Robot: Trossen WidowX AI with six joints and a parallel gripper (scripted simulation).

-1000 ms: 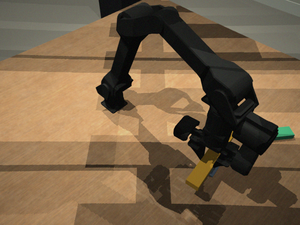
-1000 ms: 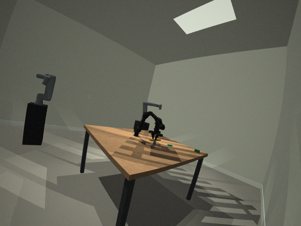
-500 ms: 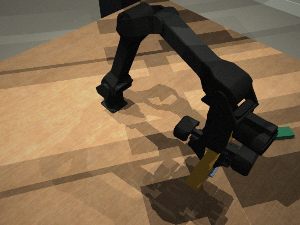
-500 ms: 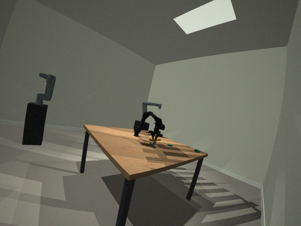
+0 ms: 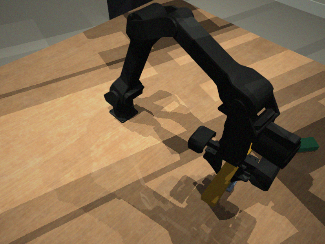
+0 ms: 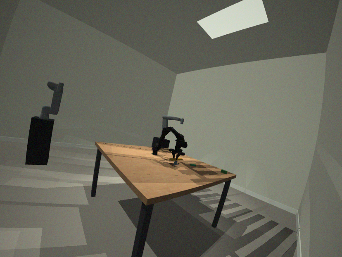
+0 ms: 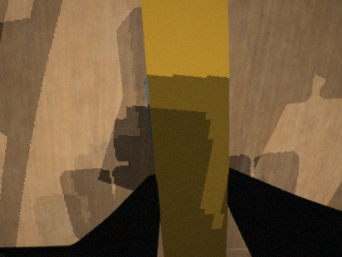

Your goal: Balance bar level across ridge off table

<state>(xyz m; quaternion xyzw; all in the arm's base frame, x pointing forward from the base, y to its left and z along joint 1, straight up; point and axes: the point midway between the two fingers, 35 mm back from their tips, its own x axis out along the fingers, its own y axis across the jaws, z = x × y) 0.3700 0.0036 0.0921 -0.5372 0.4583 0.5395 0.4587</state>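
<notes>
Right now the yellow bar is 30 mm to the left of my gripper tip.
</notes>
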